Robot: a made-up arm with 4 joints.
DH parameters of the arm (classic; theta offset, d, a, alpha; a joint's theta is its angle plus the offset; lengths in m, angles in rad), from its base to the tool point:
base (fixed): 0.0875 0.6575 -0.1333 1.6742
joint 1: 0 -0.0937 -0.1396 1.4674
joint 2: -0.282 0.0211 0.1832 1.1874
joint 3: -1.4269 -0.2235 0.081 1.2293
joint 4: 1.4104 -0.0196 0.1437 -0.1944
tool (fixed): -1.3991 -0.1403 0 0
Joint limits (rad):
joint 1: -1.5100..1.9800
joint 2: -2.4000..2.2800
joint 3: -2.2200..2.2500
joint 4: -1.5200..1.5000
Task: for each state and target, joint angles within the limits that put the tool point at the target. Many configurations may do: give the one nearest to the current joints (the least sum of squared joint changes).
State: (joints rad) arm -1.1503 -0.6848 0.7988 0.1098
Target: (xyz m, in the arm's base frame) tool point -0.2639 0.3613 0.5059
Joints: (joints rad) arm -1.5070 -0.8840 1.0391 -0.0709
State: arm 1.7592 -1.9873 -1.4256 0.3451
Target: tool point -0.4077 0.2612 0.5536
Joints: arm 1.3341 -1.8547 -1.3713 0.3032
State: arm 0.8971 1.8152 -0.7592 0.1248
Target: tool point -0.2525 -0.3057 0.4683
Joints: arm 1.3470 1.6833 0.0235 0.4188
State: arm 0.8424 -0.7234 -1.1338 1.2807
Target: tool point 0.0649 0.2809 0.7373
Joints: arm -0.0120 -0.6442 -0.4923 1.3525
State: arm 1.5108 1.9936 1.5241 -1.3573
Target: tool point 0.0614 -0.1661 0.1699
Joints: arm 1.7186 1.9376 1.8292 -1.0637
